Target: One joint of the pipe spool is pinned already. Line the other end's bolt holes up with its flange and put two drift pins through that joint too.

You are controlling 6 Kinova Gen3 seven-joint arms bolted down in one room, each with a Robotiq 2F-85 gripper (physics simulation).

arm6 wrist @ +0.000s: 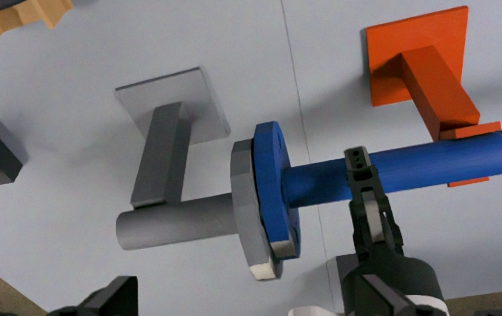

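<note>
The blue pipe spool [430, 161] crosses the right side, its blue end flange [270, 185] facing a grey flange [246, 200] on a grey pipe stub [175, 222]. The flange faces stand close together, with a thin dark line between them. Each rim has a pale patch at its lower end. The bolt holes are mostly hidden edge-on; no drift pin shows. My arm6 gripper [247, 299] is open, its fingers wide apart at the bottom edge. Another arm's dark gripper lies across the blue pipe near the flange; its grip and arm number cannot be told.
A grey post [162, 155] on a pale square plate [210, 115] carries the stub. An orange stand [435, 90] with a square base cradles the spool at right. A tan notched piece [37, 12] is at top left, and a dark block [7, 162] at the left edge.
</note>
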